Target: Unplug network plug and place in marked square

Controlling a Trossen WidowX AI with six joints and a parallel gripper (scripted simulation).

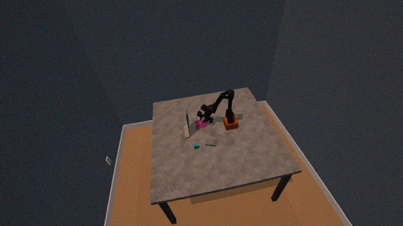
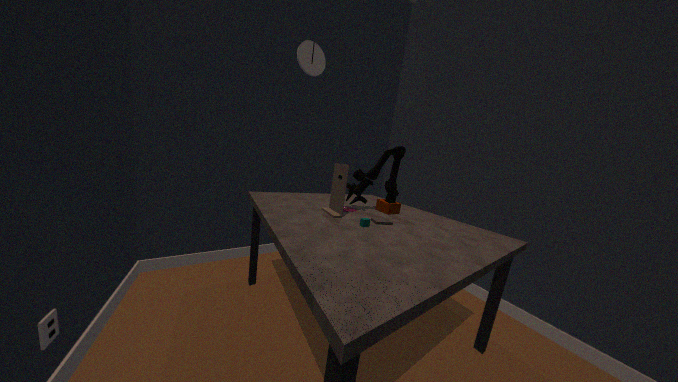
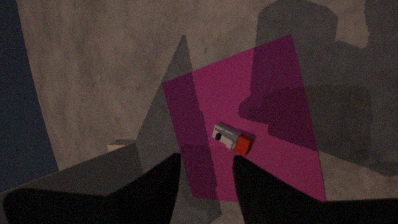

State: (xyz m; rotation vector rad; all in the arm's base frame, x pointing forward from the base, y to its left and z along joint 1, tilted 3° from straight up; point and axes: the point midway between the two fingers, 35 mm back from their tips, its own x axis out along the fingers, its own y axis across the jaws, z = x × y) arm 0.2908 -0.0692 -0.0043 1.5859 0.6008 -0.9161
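Now: gripper tip 40 mm above the network plug and 10 mm short of it. Round my gripper tip: flat grey slab (270 mm to the left, 80 mm behind, 40 mm below); then upright panel (140 mm ahead, 100 mm to the left, 90 mm above); then magenta marked square (40 mm below, 10 mm ahead).
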